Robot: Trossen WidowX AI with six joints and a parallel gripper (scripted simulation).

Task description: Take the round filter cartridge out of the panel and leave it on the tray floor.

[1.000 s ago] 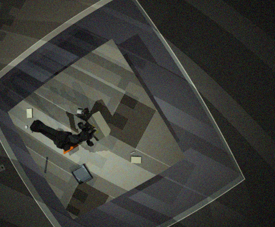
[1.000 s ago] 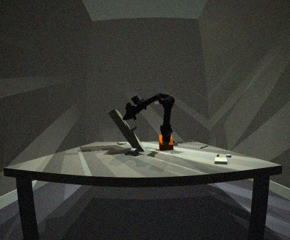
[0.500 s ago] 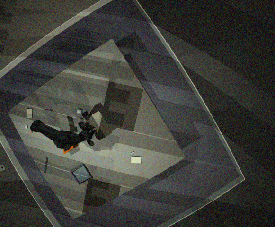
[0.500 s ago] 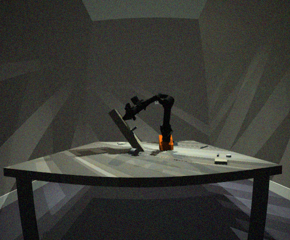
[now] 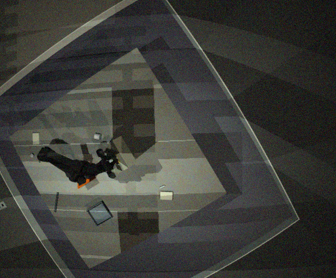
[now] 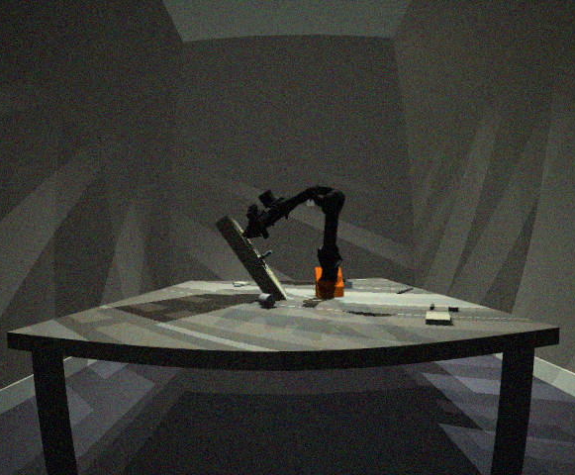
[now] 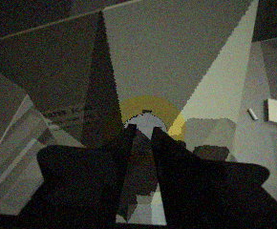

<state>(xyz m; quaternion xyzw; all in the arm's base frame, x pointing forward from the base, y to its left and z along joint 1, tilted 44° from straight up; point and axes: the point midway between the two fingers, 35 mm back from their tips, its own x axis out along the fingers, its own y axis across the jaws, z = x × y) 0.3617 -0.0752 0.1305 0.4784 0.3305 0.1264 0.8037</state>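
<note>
Now: gripper tip 1 cm short of the round filter cartridge and 1 cm above it. Round my gripper tip: service panel 8 cm below, 4 cm behind; then tray 41 cm behind, 33 cm to the right, 24 cm below.
</note>
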